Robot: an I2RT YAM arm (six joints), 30 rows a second.
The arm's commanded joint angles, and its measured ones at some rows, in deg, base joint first. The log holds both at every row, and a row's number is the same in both.
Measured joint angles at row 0:
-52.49 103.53 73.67 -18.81 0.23 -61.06
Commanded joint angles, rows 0 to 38:
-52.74 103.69 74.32 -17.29 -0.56 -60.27
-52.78 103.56 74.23 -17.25 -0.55 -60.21
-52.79 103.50 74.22 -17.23 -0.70 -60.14
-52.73 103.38 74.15 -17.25 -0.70 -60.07
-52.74 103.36 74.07 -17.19 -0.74 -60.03
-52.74 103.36 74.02 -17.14 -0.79 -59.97
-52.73 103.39 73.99 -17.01 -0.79 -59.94
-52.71 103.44 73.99 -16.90 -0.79 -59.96
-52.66 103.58 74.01 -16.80 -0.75 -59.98
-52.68 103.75 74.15 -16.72 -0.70 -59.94
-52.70 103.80 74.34 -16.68 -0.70 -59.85
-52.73 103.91 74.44 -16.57 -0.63 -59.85
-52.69 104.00 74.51 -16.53 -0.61 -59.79
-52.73 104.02 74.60 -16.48 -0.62 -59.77
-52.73 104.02 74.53 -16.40 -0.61 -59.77
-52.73 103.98 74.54 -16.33 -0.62 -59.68
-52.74 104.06 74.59 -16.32 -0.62 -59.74
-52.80 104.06 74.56 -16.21 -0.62 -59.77
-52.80 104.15 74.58 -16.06 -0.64 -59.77
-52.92 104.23 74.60 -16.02 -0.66 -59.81
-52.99 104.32 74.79 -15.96 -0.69 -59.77
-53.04 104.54 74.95 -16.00 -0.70 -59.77
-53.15 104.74 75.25 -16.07 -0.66 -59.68
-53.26 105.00 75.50 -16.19 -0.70 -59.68
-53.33 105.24 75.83 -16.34 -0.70 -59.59
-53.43 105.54 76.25 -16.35 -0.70 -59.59
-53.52 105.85 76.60 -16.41 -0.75 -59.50
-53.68 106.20 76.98 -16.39 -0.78 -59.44
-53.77 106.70 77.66 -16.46 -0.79 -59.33
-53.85 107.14 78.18 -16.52 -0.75 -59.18
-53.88 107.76 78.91 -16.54 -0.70 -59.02
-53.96 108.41 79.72 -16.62 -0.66 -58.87
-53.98 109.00 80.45 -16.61 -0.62 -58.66
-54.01 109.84 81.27 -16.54 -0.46 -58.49
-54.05 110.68 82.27 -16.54 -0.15 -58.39
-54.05 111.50 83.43 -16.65 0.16 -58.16
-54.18 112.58 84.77 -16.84 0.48 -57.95
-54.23 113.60 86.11 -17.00 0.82 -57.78
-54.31 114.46 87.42 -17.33 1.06 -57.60
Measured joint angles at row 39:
-53.82 112.51 84.14 -18.02 0.51 -59.00
